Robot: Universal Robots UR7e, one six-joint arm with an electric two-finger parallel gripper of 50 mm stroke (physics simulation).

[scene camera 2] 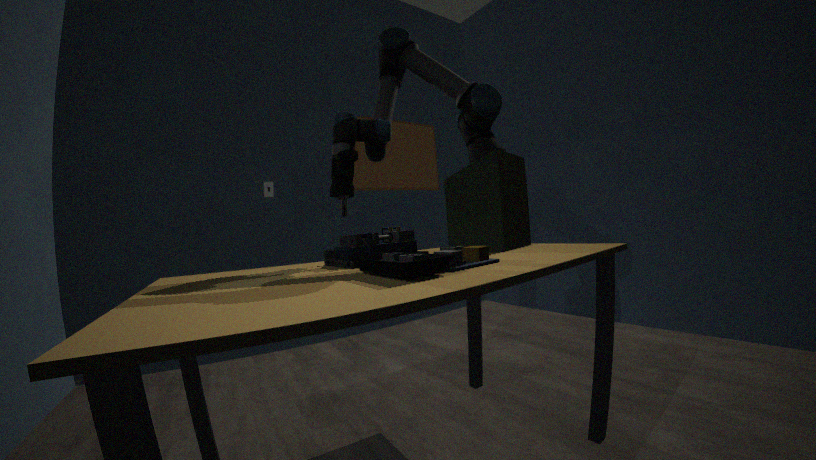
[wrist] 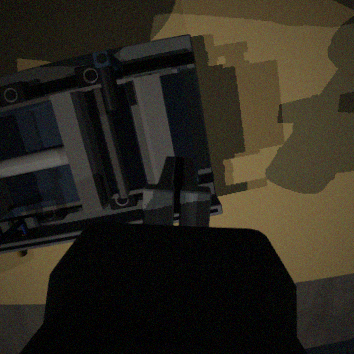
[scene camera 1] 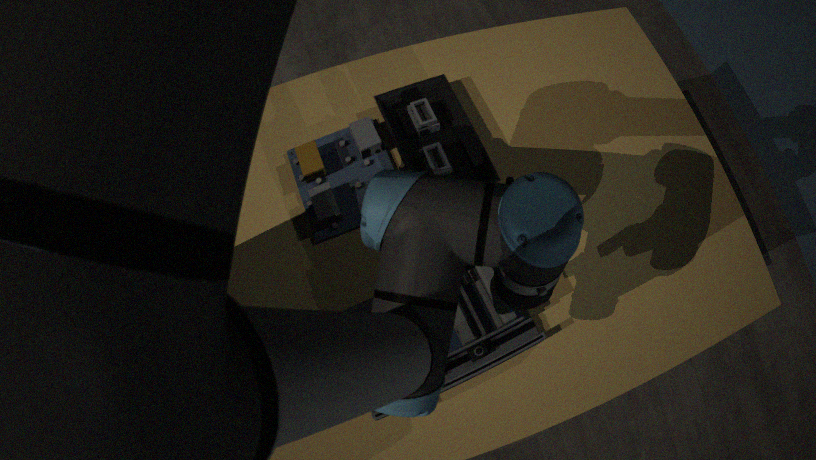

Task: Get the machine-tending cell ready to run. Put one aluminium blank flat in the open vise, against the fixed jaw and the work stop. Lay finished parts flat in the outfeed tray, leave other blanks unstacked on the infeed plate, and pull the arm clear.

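Places are measured from the arm's base along level axes (x ahead, y left, z up), in metres.
Pixels of known places: gripper, fingertip midpoint: (scene camera 2: pixel 343 216) (wrist: pixel 178 173); arm's base, origin of the base link: (scene camera 2: pixel 489 162).
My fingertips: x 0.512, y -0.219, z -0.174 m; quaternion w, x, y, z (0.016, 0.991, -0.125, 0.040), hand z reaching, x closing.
For each thing: its top centre in the pictures, then the offset to it from my fingertips. "spot": a spot on its surface instead. Level surfaces: height alone.
- vise, middle of its top: (wrist: pixel 40 169) (scene camera 1: pixel 437 323) (scene camera 2: pixel 374 231) dx -0.110, dy +0.012, dz -0.057 m
- work stop, surface spot: (wrist: pixel 102 60) spot: dx -0.037, dy +0.082, dz -0.057 m
- thin grey bar, middle of its top: (wrist: pixel 109 145) (scene camera 1: pixel 469 306) dx -0.053, dy +0.016, dz -0.076 m
- dark outfeed tray, surface spot: (scene camera 1: pixel 475 160) spot: dx +0.089, dy +0.245, dz -0.135 m
- light grey block, middle of its top: (scene camera 1: pixel 364 132) (scene camera 2: pixel 447 251) dx -0.061, dy +0.372, dz -0.112 m
- dark grey block, middle of its top: (scene camera 1: pixel 323 200) (scene camera 2: pixel 451 246) dx -0.177, dy +0.286, dz -0.112 m
- blue infeed plate, middle of its top: (scene camera 1: pixel 344 176) dx -0.125, dy +0.326, dz -0.148 m
- yellow block, middle of its top: (scene camera 1: pixel 308 157) (scene camera 2: pixel 475 246) dx -0.168, dy +0.375, dz -0.112 m
- wooden table, its level: dz -0.156 m
My gripper (scene camera 2: pixel 344 214) (wrist: pixel 178 173) is shut and empty, above the fixed-jaw end of the vise (scene camera 1: pixel 502 341) (wrist: pixel 156 125). The arm hides its fingers in scene camera 1. In the wrist view, the work stop (wrist: pixel 102 60) is at the vise's upper side. A thin grey bar (wrist: pixel 112 145) runs between the jaws; I cannot tell a blank there. Two finished parts with pockets (scene camera 1: pixel 422 114) (scene camera 1: pixel 437 158) lie apart in the dark outfeed tray (scene camera 1: pixel 475 160). A light grey block (scene camera 1: pixel 365 136) and a dark grey block (scene camera 1: pixel 326 204) are on the blue infeed plate (scene camera 1: pixel 374 171), partly hidden by the arm.
A yellow block (scene camera 1: pixel 310 160) (scene camera 2: pixel 475 253) also sits on the infeed plate, among several small pins. The wooden table (scene camera 1: pixel 577 51) (scene camera 2: pixel 228 320) carries the fixtures. The green robot pedestal (scene camera 2: pixel 485 200) stands behind it. The arm covers much of the space between plate and vise.
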